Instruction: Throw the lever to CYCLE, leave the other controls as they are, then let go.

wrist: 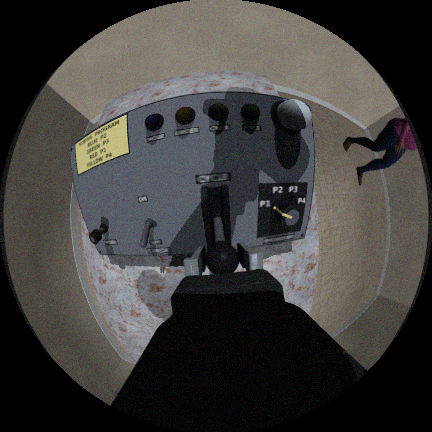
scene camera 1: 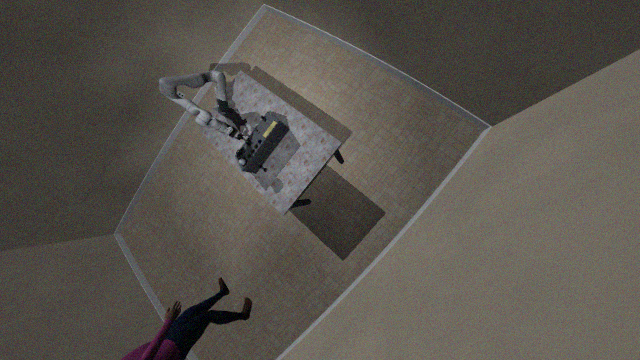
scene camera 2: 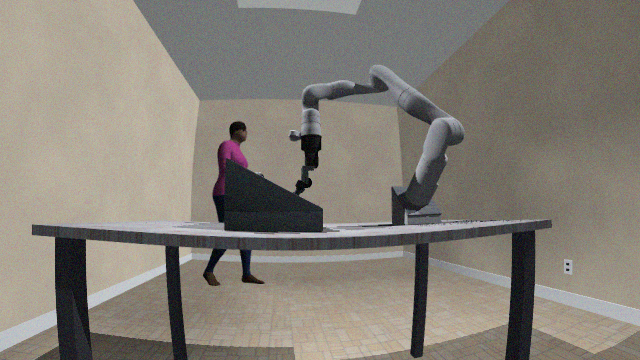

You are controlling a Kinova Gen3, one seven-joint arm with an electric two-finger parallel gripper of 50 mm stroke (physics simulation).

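Places are measured from the arm's base along level axes (x ahead, y left, z up), in metres.
Where they show: gripper, fingertip midpoint: [wrist: 221,252] [scene camera 1: 241,137]; arm's base, link origin: [scene camera 1: 223,109] [scene camera 2: 416,197].
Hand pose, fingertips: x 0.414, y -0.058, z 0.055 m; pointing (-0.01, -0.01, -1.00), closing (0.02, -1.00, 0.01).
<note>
Each offset is from my fingertips to the top centre of the thing. "*": to the spot under its first point.
The grey control panel [scene camera 1: 265,145] [scene camera 2: 270,200] [wrist: 165,175] stands on the table with a sloping face. Its lever @[0.002 m up, 0.024 m ahead, 0.001 m left] [wrist: 218,232] comes out of a dark slot in the middle of the face and ends in a black ball knob @[0.028 m up, 0.016 m ahead, 0.001 m left] [wrist: 221,257] [scene camera 2: 306,183]. A small plate @[* 0.030 m down, 0.103 m ahead, 0.003 m left] [wrist: 213,178] at the far end of the slot is too blurred to read here. My gripper [wrist: 221,252] [scene camera 2: 304,184] is shut on the ball knob, one finger at each side. The lever leans toward the near, low edge of the panel. In scene camera 1, the fingers are too small to make out.
In the wrist view, a rotary selector @[0.020 m down, 0.044 m ahead, 0.118 m right] [wrist: 284,213] is right of the lever; a toggle switch @[0.022 m down, 0.026 m ahead, 0.121 m left] [wrist: 148,232] and a small black knob @[0.013 m down, 0.023 m ahead, 0.241 m left] [wrist: 99,233] are left. Several round buttons @[* 0.029 m up, 0.180 m ahead, 0.035 m left] [wrist: 185,115] and a large pale knob @[* 0.050 m up, 0.170 m ahead, 0.109 m right] [wrist: 294,115] line the far edge. A person [scene camera 1: 190,320] [scene camera 2: 231,165] stands beyond the table [scene camera 2: 375,242].
</note>
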